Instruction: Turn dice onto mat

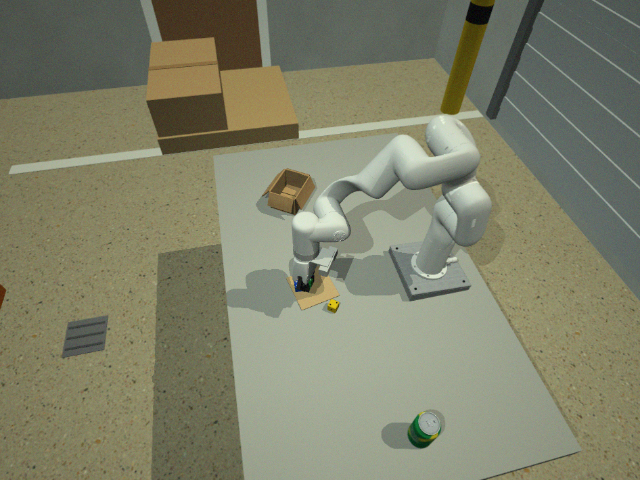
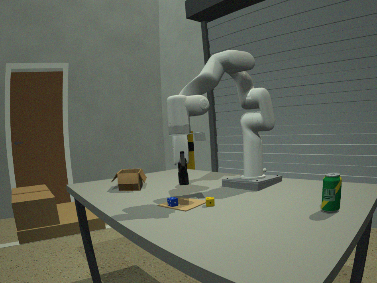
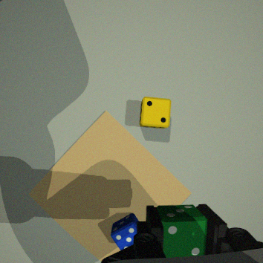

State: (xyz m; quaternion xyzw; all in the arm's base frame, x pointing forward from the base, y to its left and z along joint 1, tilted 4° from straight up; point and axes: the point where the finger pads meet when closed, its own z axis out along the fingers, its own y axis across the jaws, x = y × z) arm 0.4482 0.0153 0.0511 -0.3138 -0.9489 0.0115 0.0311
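My hand is 80 mm past the yellow die, 50 mm to the right of it and 100 mm above it. Also, from my hand: green die 10 mm below; cardboard mat 30 mm behind, 50 mm to the right, 110 mm below; blue die 10 mm ahead, 50 mm to the right, 90 mm below.
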